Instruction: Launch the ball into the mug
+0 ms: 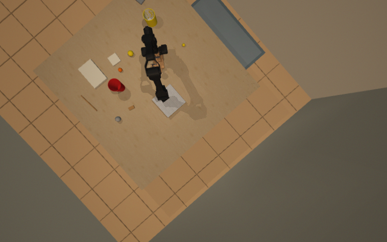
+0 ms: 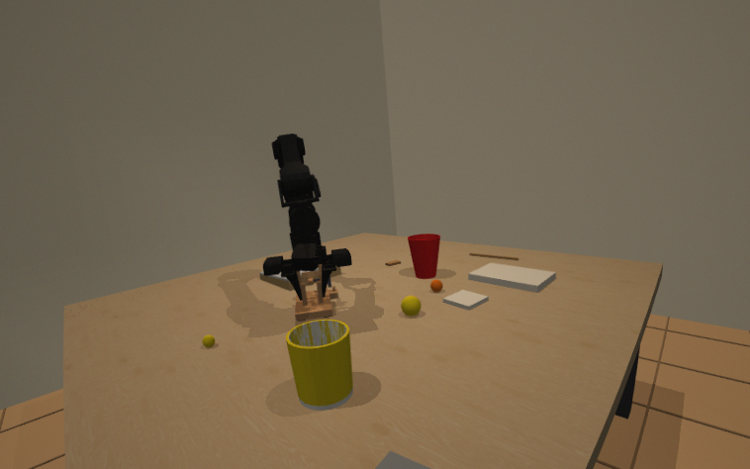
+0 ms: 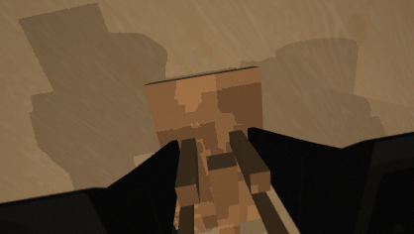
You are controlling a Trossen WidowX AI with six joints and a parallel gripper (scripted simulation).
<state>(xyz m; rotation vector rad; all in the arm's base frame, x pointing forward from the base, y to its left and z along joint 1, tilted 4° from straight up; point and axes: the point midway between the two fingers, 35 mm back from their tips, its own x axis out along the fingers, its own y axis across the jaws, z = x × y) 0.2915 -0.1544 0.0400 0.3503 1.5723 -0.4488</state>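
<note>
Now: gripper tip 10 cm short of the orange ball, 31 cm to the right of it and 4 cm above it. The rest, counted from my gripper tip: wooden catapult (6 cm behind, 5 cm to the left, 2 cm above); larger yellow ball (15 cm ahead, 16 cm to the left, 3 cm below); small yellow ball (5 cm behind, 22 cm to the right, 4 cm below).
</note>
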